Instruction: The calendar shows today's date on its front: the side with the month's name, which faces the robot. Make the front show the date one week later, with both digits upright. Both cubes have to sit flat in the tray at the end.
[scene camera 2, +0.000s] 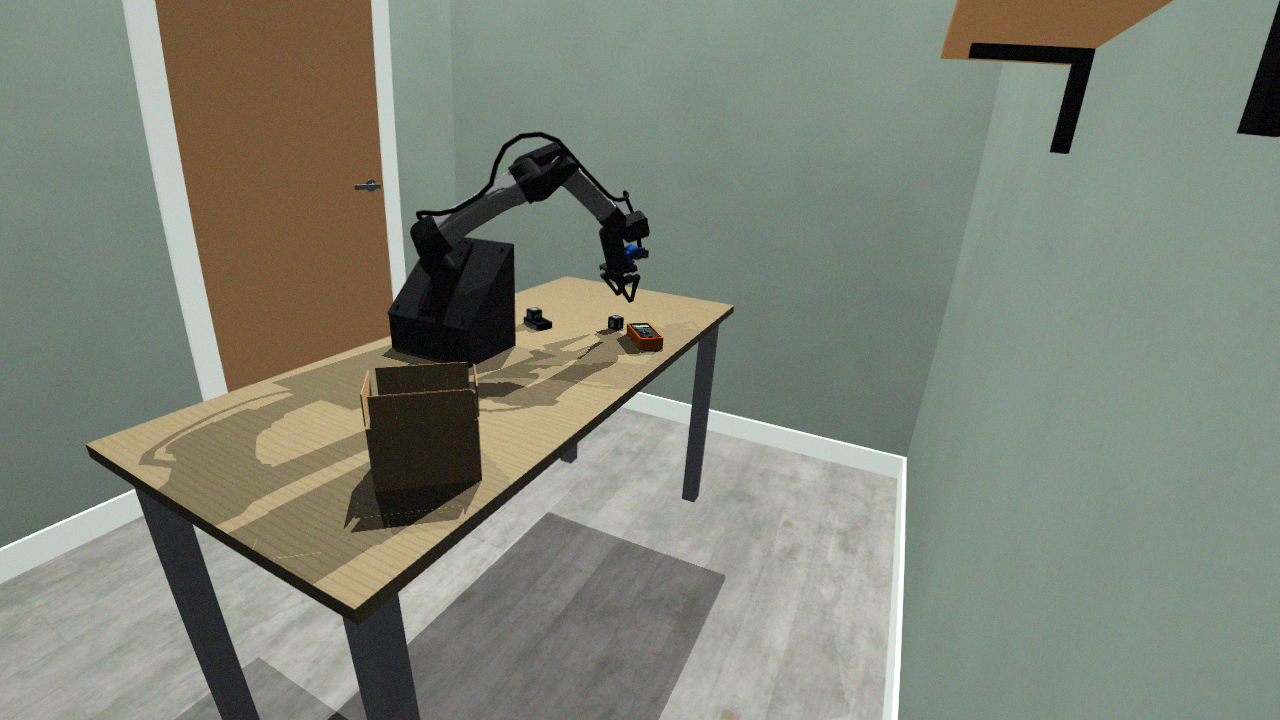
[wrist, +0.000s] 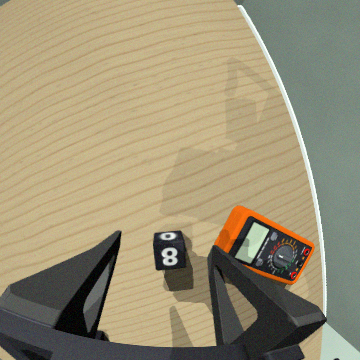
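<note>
A loose black cube rests on the table beside the multimeter. In the wrist view it shows a white 8 on its large face and a foreshortened digit, which looks like a 0, on the narrower face above it. The small black calendar tray stands near the robot's base with the other cube on it; its digits and the month's name are too small to read. The tray does not show in the wrist view. My gripper is open and empty, pointing down above the loose cube, which appears between the fingertips in the wrist view.
An orange multimeter lies close to the right of the loose cube in the wrist view, partly behind the right finger, near the table's edge. An open cardboard box stands at the near end of the table.
</note>
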